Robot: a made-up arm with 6 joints.
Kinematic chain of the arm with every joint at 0, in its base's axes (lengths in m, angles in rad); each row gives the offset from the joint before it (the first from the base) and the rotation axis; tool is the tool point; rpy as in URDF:
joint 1: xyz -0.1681 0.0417 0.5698 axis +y
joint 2: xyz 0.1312 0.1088 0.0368 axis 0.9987 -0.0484 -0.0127
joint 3: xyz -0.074 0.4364 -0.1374 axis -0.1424 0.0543 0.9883
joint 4: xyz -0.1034 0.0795 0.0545 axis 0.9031 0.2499 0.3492
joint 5: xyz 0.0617 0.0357 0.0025 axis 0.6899 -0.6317 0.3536
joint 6: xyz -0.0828 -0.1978 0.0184 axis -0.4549 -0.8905 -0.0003
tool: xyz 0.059 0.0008 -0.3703 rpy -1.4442 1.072 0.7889
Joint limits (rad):
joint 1: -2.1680..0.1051
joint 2: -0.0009..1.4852
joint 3: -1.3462..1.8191
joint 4: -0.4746..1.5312
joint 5: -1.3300..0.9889
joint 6: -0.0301..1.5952
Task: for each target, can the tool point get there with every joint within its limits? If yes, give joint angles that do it. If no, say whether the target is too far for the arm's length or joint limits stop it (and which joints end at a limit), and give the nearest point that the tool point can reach.
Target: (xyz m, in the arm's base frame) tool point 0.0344 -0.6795 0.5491
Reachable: no: joint limits stop it (at a limit: joint 1, joint 2, joint 4, joint 5, joint 6) | nearest point -0.0539 -0.0757 0.8864 | short by 0.697 m
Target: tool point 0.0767 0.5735 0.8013
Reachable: yes | joints -0.1775 1.0031 0.9647 0.6424 -0.9073 0.9454
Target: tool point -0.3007 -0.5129 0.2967
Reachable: no: joint limits stop it (at a limit: joint 1, joint 2, joint 4, joint 5, joint 6) | nearest point -0.3871 -0.0532 0.3644 | short by 0.473 m
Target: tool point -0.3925 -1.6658 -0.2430
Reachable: no: too far | nearest point -0.3624 -0.0333 0.2854 | short by 1.716 m
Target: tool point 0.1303 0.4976 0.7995
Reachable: yes | joints -0.2384 0.3818 1.2876 0.0885 -1.0913 0.9501
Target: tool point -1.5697 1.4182 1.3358
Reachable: no: too far | nearest point -0.8567 0.7606 0.9461 | short by 1.045 m
